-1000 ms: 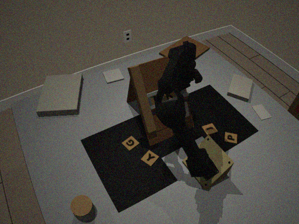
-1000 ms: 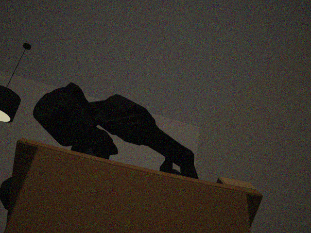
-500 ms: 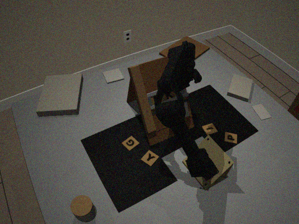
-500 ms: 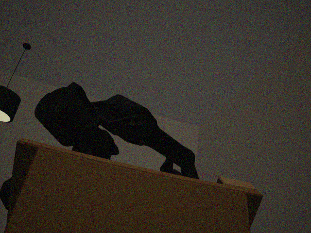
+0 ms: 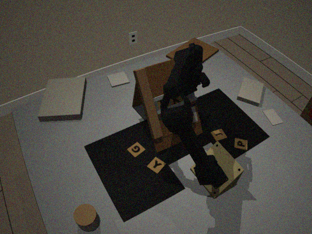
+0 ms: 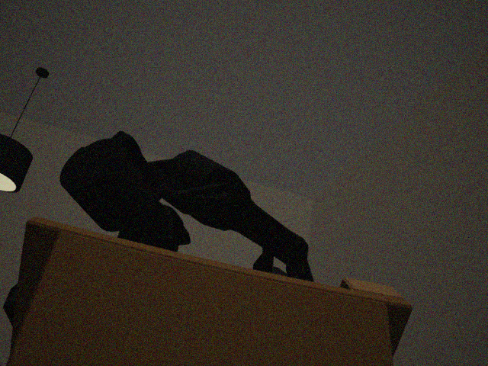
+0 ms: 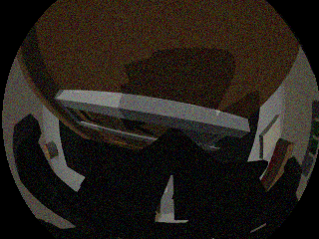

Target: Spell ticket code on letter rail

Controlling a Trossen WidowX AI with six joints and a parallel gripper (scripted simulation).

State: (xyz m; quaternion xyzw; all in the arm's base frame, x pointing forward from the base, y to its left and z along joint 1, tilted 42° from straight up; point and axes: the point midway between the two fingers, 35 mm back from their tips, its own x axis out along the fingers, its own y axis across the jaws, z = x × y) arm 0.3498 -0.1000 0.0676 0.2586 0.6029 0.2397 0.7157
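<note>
My gripper tip is 16 cm above the j tile, 15 cm past it and 12 cm to the left of it. The rest, counted from my gripper tip: y tile (20 cm to the left, 17 cm behind, 16 cm below); then white ticket (8 cm below, 5 cm behind, 1 cm to the right); then black mat (16 cm below, 14 cm behind, 5 cm to the left).
</note>
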